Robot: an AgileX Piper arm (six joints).
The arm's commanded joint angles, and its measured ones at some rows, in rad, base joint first. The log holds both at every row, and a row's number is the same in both.
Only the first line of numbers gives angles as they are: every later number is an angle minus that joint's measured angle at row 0.
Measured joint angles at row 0:
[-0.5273 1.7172 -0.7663 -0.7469 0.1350 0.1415]
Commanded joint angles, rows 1 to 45:
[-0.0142 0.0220 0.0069 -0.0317 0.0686 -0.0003]
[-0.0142 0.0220 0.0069 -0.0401 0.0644 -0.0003]
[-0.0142 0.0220 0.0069 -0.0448 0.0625 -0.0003]
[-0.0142 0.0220 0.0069 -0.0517 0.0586 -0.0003]
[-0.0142 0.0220 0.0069 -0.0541 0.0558 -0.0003]
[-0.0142 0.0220 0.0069 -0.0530 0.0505 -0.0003]
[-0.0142 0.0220 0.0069 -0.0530 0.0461 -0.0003]
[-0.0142 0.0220 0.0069 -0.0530 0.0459 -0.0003]
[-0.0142 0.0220 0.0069 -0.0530 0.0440 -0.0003]
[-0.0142 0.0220 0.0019 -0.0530 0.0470 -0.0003]
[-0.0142 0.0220 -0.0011 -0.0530 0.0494 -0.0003]
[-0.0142 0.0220 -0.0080 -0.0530 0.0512 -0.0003]
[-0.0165 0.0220 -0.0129 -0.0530 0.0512 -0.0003]
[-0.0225 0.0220 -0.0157 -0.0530 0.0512 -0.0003]
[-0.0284 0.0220 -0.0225 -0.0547 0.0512 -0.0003]
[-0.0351 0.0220 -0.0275 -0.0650 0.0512 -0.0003]
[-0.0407 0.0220 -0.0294 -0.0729 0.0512 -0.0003]
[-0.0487 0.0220 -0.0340 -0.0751 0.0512 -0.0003]
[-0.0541 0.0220 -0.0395 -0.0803 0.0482 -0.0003]
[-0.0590 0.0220 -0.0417 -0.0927 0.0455 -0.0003]
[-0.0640 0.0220 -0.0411 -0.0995 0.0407 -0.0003]
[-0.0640 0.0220 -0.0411 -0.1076 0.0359 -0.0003]
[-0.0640 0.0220 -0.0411 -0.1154 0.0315 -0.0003]
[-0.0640 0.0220 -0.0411 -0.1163 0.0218 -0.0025]
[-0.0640 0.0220 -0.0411 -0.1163 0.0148 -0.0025]
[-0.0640 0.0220 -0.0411 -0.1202 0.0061 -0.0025]
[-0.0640 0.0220 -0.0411 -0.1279 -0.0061 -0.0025]
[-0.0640 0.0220 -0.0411 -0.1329 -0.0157 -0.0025]
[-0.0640 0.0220 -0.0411 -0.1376 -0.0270 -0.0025]
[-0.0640 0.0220 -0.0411 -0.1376 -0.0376 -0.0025]
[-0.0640 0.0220 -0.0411 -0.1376 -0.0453 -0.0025]
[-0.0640 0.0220 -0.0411 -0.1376 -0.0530 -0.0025]
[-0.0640 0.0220 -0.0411 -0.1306 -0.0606 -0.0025]
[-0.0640 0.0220 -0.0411 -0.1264 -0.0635 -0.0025]
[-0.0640 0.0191 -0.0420 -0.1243 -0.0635 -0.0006]
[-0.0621 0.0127 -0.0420 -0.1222 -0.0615 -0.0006]
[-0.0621 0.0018 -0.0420 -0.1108 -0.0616 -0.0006]
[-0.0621 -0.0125 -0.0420 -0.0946 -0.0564 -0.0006]
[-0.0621 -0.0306 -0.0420 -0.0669 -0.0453 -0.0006]
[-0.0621 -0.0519 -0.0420 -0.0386 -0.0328 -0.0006]
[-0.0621 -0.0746 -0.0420 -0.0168 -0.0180 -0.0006]
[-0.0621 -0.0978 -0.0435 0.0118 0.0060 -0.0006]
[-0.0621 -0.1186 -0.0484 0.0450 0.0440 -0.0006]
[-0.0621 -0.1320 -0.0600 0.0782 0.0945 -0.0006]
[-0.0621 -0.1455 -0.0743 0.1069 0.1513 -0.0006]
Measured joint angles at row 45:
[-0.0591 -0.0774 -0.0428 -0.0032 0.0019 0.0000]
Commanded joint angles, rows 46 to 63:
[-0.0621 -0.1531 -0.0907 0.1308 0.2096 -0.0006]
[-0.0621 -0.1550 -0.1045 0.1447 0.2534 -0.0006]
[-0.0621 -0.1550 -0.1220 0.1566 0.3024 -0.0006]
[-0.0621 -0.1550 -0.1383 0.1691 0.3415 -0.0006]
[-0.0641 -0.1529 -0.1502 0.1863 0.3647 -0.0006]
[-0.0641 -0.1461 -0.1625 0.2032 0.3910 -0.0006]
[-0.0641 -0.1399 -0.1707 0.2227 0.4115 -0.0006]
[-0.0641 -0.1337 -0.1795 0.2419 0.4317 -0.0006]
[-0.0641 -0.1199 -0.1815 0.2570 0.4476 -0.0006]
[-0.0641 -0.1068 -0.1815 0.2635 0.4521 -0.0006]
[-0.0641 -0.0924 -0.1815 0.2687 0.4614 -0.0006]
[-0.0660 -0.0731 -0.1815 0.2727 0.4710 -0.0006]
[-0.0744 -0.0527 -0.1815 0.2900 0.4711 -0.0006]
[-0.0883 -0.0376 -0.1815 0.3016 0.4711 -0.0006]
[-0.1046 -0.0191 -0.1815 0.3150 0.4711 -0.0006]
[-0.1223 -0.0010 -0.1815 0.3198 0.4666 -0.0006]
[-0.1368 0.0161 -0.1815 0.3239 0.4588 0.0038]
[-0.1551 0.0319 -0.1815 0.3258 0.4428 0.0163]
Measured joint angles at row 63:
[-0.0972 -0.0244 -0.1766 0.3034 0.4590 0.0000]
